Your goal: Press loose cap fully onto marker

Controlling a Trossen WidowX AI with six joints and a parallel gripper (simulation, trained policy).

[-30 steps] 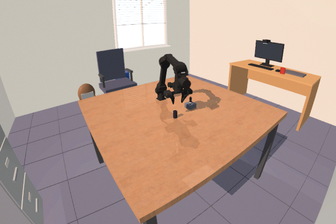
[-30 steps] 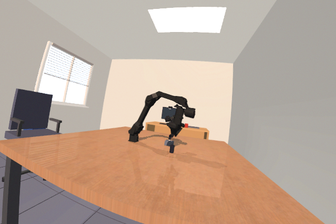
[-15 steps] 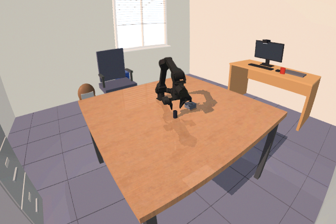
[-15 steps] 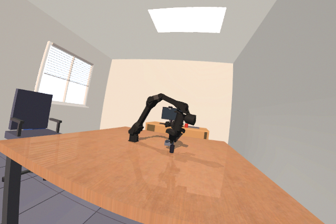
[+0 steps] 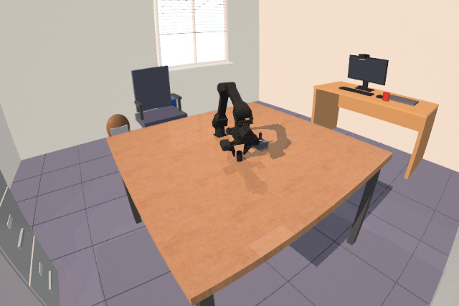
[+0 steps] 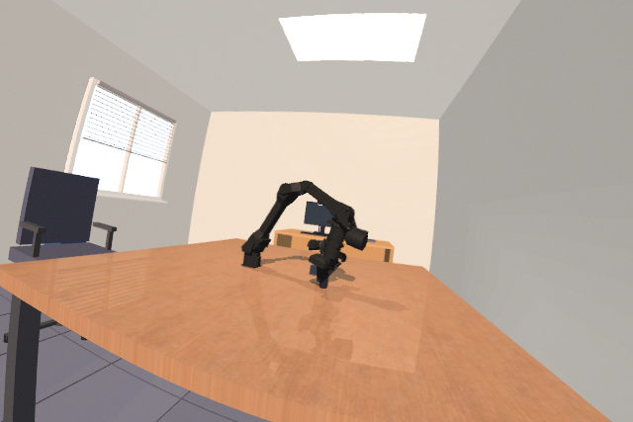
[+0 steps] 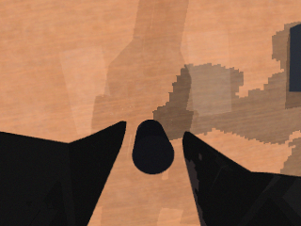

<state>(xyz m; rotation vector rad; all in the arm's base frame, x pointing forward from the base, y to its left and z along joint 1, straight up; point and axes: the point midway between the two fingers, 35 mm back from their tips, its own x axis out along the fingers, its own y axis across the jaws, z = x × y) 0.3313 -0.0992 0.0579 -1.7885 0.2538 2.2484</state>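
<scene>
Now: gripper tip 180 mm to the right of the grey holder block, 50 mm past it and 10 mm above it. Round my gripper tip: dark cap 10 mm ahead.
</scene>
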